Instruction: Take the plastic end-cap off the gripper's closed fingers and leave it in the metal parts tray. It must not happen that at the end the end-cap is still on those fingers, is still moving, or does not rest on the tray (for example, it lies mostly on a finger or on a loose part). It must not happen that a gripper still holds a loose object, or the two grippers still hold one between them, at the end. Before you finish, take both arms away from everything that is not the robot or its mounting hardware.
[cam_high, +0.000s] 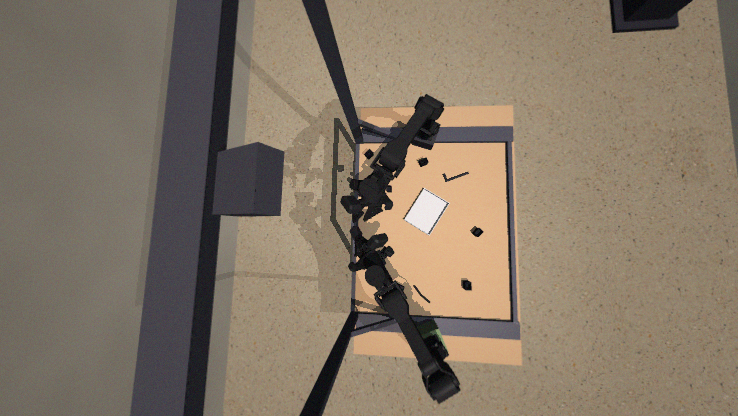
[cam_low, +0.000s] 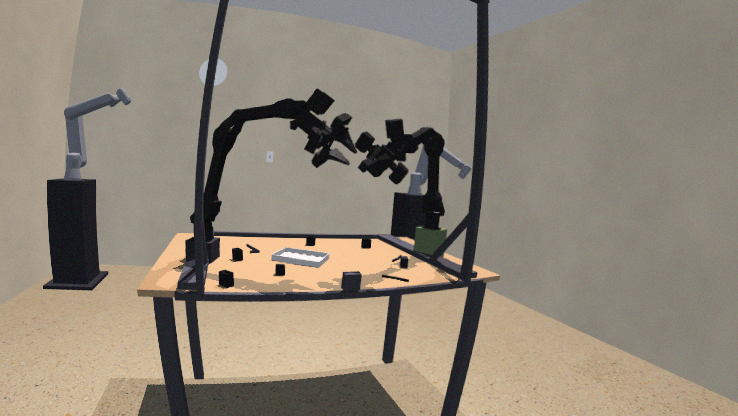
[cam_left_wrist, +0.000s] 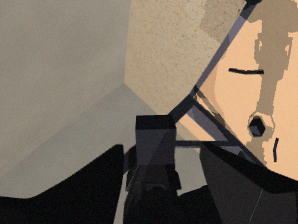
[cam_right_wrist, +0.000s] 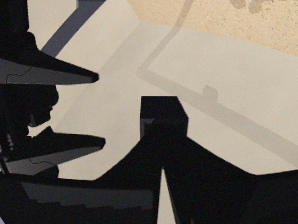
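Right now the plastic end-cap is 60 mm to the right of my left hand, 30 mm below it and 20 mm behind it. Round my left hand: metal parts tray (390 mm below, 270 mm ahead, 40 mm to the left).
Right now my right hand is 2 cm past the plastic end-cap, 3 cm to the right of it and 1 cm above it. The rest, counted from my right hand: metal parts tray 28 cm ahead, 13 cm to the left, 37 cm below.
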